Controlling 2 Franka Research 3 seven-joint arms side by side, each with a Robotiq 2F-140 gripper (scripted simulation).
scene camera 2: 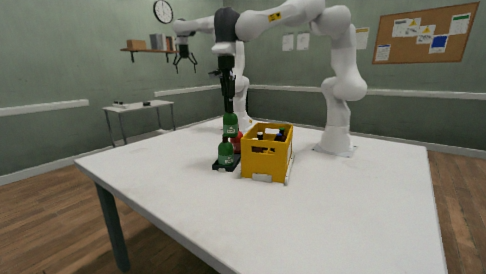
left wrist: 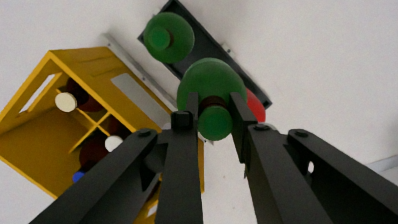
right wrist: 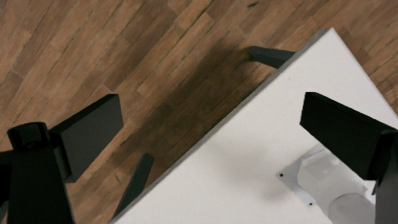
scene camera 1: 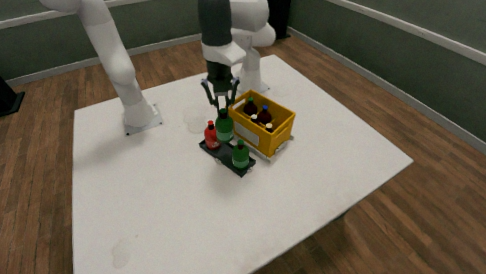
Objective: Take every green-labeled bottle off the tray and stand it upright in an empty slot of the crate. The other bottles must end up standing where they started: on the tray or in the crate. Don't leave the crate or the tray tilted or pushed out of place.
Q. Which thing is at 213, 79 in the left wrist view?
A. A green bottle.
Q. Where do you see a yellow crate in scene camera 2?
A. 276, 163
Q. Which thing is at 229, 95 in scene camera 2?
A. The left gripper.
